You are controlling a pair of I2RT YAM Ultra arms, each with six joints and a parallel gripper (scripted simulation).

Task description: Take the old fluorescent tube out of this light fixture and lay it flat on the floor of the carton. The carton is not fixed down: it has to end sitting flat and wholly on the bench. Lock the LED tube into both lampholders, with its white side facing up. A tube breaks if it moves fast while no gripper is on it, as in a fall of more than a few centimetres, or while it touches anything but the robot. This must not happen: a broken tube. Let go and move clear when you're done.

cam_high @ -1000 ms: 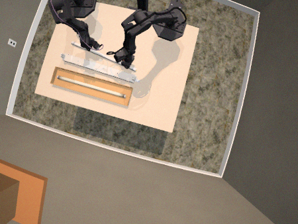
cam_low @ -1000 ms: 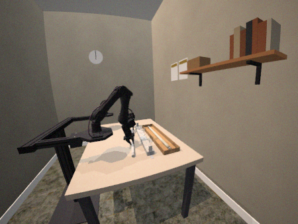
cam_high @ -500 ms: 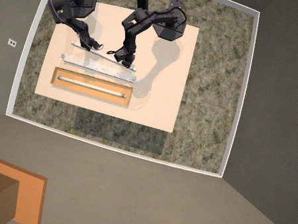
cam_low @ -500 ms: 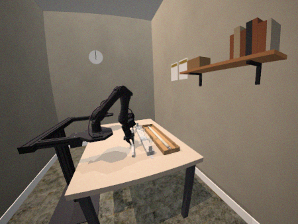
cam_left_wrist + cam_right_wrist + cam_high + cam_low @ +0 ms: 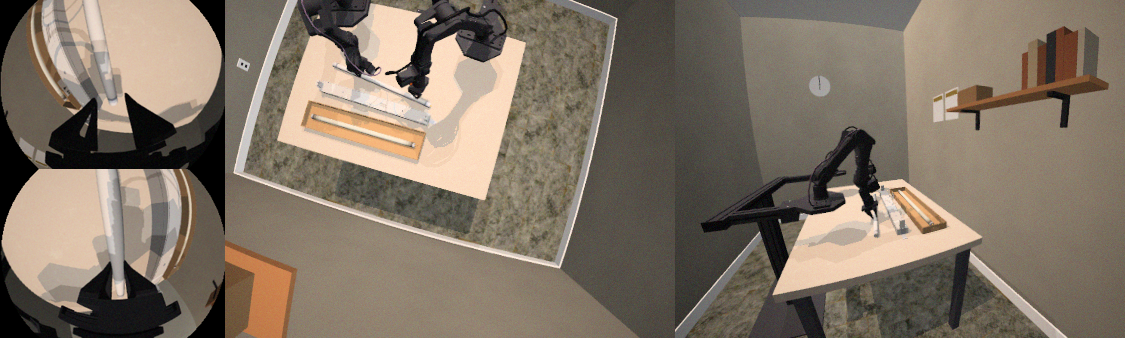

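My right hand is 120 mm to the right of the LED tube, 20 mm short of it and 10 mm above it. The rest, counted from my right hand: carton (280 mm ahead, 100 mm to the left); light fixture (130 mm ahead, 120 mm to the left, 30 mm above); old fluorescent tube (280 mm ahead, 100 mm to the left).
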